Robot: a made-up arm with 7 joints. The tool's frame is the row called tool.
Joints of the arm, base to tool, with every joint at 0 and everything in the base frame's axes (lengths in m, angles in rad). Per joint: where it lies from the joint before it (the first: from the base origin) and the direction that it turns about. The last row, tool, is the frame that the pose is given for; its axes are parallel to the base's.
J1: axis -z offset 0 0 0.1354
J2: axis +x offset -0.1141 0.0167 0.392
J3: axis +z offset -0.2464 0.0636 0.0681
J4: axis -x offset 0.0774 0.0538 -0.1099
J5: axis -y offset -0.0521 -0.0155 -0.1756
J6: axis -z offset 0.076 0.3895 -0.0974
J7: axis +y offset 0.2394 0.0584 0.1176
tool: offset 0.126 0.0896 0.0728
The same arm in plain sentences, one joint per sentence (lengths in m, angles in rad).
The arm has seven revolute joints in a row. What follows holds with every joint at zero, and every direction is one of the base frame's.
Joint 1 lies 0.1354 m along +z from the base frame's origin and rotates about -z.
Joint 2 lies 0.1141 m along -x and 0.0167 m along +y and 0.392 m along +z from joint 1 and rotates about +x.
Joint 3 lies 0.2464 m along -x and 0.0636 m along +y and 0.0681 m along +z from joint 2 and rotates about +z.
Joint 4 lies 0.0774 m along +x and 0.0538 m along +y and 0.1099 m along -z from joint 3 and rotates about -x.
Joint 5 lies 0.0521 m along -x and 0.0155 m along -y and 0.1756 m along -z from joint 4 and rotates about -y.
Joint 6 lies 0.076 m along +x and 0.3895 m along +y and 0.0974 m along -z from joint 5 and rotates about -z.
Joint 7 lies 0.2394 m along +x and 0.0584 m along +y and 0.1176 m along +z from joint 6 and rotates about +y.
The tool frame, which is the frame that the pose is given for, lies 0.126 m along +x and 0.0896 m along +y and 0.0728 m along +z from joint 7; its axes are parallel to the base frame's.

